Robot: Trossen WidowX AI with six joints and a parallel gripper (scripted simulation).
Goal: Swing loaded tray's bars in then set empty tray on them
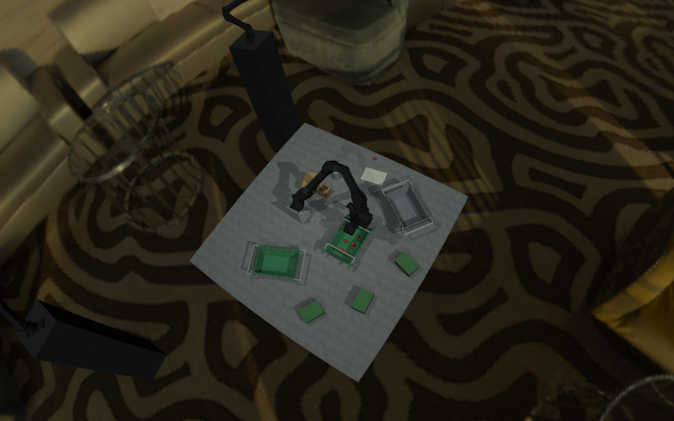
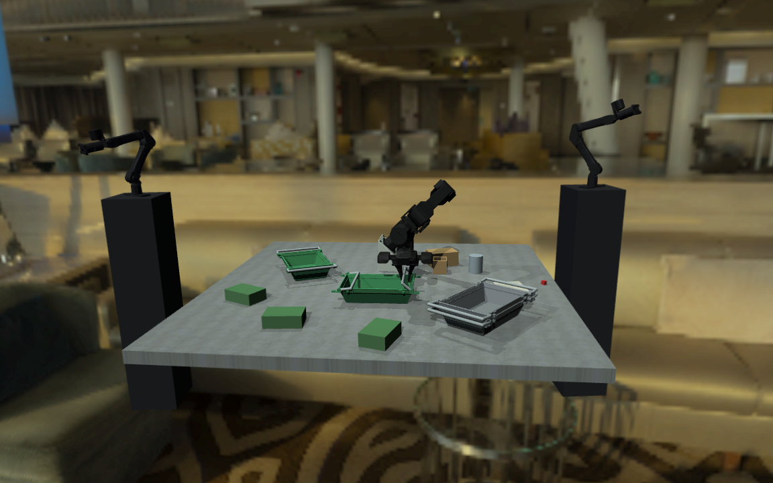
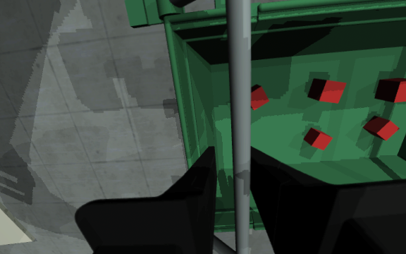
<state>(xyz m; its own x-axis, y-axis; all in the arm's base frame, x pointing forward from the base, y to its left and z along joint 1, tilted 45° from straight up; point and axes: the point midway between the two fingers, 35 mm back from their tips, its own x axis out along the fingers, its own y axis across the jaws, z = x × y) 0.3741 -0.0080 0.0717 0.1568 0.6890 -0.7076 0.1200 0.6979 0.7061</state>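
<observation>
The green tray lies 390 mm to the right of my gripper tip, 340 mm behind it and 10 mm below it. From my gripper tip the other things lie so: pale sheet (390 mm to the left, 70 mm behind, 60 mm below); then red block (530 mm to the left, 110 mm behind, 50 mm below).
</observation>
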